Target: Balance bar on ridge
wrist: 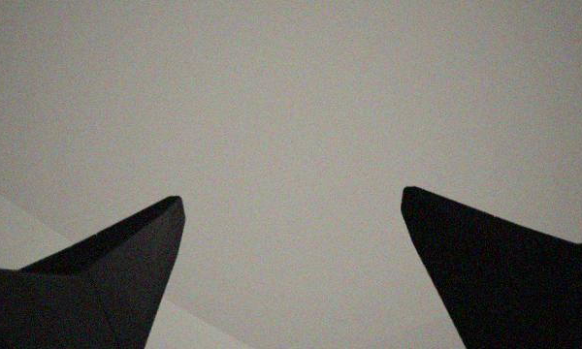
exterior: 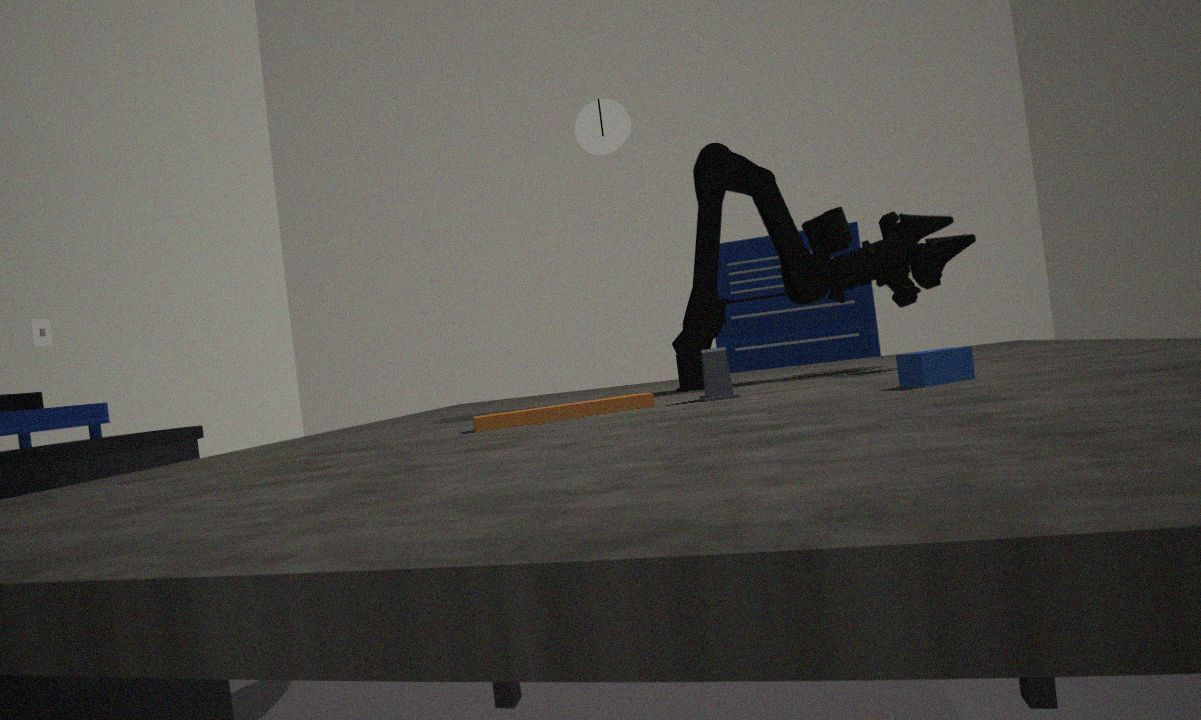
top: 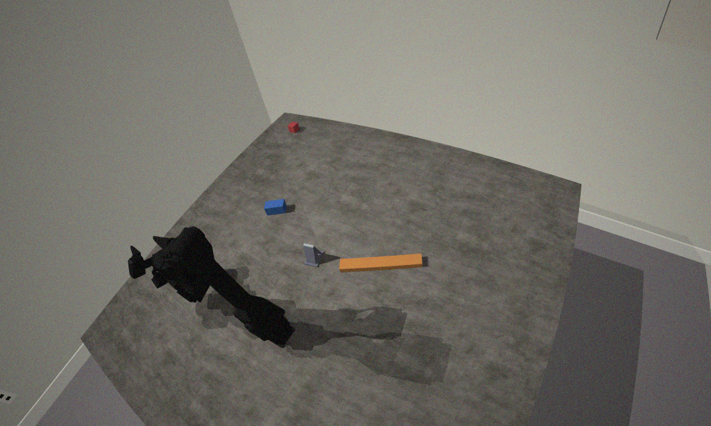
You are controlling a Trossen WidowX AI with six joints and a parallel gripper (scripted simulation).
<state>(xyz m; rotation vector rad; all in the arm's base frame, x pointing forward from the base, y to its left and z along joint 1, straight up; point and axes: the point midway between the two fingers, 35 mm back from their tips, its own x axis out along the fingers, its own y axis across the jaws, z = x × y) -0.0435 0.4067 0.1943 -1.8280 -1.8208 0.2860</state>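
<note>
The orange bar is 340 mm ahead of my gripper tip, 580 mm to the right of it and 190 mm below it. The rest, counted from my gripper tip: small red cube (780 mm ahead, 60 mm to the left, 190 mm below); blue block (390 mm ahead, 170 mm to the right, 190 mm below).
</note>
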